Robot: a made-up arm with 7 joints.
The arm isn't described. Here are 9 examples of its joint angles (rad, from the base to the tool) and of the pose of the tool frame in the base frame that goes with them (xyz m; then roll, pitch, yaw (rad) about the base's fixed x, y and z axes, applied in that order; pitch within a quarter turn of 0, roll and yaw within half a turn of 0).
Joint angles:
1: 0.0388 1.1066 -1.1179 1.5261 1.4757 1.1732 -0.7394
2: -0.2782 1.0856 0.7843 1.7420 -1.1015 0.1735 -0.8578
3: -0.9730 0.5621 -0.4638 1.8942 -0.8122 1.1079 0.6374
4: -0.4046 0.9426 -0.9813 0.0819 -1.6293 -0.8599 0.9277
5: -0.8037 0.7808 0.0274 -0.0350 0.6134 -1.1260 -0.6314
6: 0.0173 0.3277 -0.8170 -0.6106 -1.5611 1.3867 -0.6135
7: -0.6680 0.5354 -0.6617 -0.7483 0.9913 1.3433 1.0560
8: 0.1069 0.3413 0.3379 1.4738 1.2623 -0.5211 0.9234
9: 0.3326 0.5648 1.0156 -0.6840 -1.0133 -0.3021 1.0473
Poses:
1: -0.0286 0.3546 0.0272 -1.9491 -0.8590 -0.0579
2: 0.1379 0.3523 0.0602 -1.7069 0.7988 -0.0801
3: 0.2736 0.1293 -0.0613 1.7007 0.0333 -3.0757
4: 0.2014 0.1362 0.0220 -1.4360 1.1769 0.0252
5: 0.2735 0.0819 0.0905 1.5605 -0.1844 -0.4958
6: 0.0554 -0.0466 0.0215 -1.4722 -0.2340 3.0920
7: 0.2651 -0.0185 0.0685 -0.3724 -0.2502 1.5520
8: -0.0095 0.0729 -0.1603 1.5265 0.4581 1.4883
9: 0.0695 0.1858 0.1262 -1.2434 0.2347 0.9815
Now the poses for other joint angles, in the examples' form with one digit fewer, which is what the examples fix.
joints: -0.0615 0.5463 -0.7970 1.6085 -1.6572 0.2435 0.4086
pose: 0.031 0.189 -0.146 1.519 0.441 -2.974
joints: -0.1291 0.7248 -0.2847 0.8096 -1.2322 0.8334 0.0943
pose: 0.162 0.168 -0.115 2.614 0.640 -2.608
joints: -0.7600 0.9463 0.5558 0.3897 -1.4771 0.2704 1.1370
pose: 0.304 0.253 0.236 -2.008 0.874 0.027
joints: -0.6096 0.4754 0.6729 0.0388 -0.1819 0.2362 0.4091
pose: 0.313 0.146 0.136 -0.637 0.558 0.877
